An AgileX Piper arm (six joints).
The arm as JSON. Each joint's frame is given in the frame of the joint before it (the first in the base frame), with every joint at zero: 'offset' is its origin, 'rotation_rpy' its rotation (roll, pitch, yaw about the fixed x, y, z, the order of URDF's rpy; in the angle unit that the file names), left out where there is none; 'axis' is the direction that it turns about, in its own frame. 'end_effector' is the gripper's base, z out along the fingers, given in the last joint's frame.
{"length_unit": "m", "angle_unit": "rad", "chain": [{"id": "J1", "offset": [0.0, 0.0, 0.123], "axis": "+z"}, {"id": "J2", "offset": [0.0, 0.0, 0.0], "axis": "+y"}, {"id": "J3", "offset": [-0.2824, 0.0, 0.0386], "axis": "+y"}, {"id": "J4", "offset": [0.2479, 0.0, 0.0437], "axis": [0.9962, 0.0, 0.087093]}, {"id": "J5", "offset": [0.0, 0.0, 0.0], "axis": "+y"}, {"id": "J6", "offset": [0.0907, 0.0, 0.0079], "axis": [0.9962, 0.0, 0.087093]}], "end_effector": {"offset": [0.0, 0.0, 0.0], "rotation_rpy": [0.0, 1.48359, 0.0]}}
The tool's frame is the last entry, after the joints.
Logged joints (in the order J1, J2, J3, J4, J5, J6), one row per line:
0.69 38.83 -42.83 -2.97 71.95 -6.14
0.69 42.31 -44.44 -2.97 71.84 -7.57
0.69 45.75 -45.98 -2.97 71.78 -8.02
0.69 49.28 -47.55 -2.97 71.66 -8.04
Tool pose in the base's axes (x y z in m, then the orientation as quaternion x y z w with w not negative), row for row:
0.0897 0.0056 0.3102 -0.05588 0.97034 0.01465 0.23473
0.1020 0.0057 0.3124 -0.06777 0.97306 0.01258 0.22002
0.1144 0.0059 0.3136 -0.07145 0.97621 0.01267 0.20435
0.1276 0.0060 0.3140 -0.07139 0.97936 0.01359 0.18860
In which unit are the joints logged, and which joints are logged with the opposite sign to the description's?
The joints are logged in degrees. Opposite sign: J4.
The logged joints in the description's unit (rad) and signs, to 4 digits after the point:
0.0120 0.6777 -0.7475 0.0518 1.2558 -0.1072
0.0120 0.7384 -0.7756 0.0518 1.2538 -0.1321
0.0120 0.7985 -0.8025 0.0518 1.2528 -0.1400
0.0120 0.8601 -0.8299 0.0518 1.2507 -0.1403

